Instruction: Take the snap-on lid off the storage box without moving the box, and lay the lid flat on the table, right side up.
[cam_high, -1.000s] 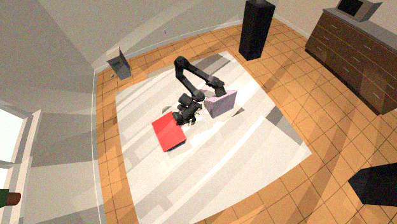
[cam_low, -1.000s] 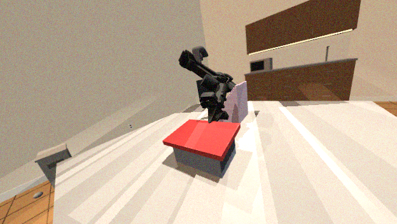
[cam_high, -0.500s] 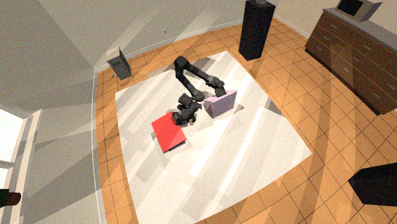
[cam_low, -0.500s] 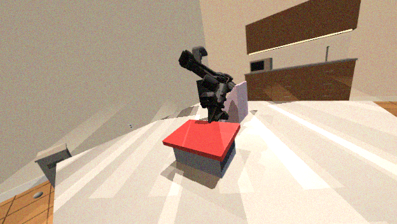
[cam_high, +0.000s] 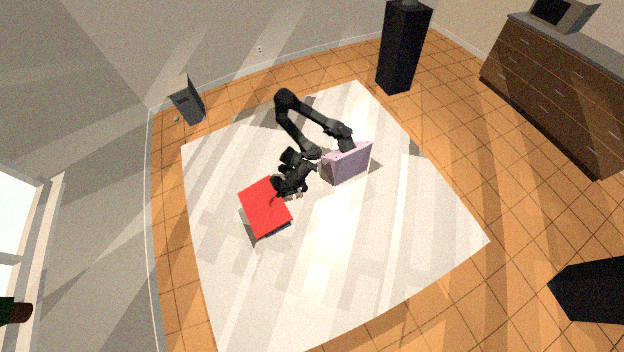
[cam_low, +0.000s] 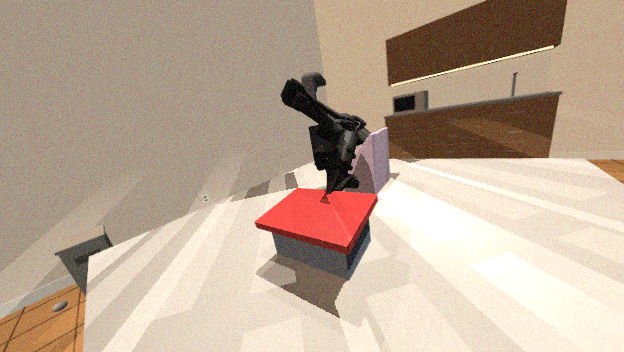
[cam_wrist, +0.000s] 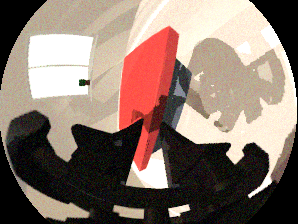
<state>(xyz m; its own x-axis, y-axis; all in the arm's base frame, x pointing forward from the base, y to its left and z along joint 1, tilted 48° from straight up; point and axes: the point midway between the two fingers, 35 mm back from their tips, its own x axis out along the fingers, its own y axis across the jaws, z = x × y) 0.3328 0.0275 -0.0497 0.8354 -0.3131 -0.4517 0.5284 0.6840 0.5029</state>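
The red lid is 80 mm ahead of my gripper tip and 10 mm to the left of it. Round my gripper tip: storage box (70 mm ahead, 60 mm below, 10 mm to the left).
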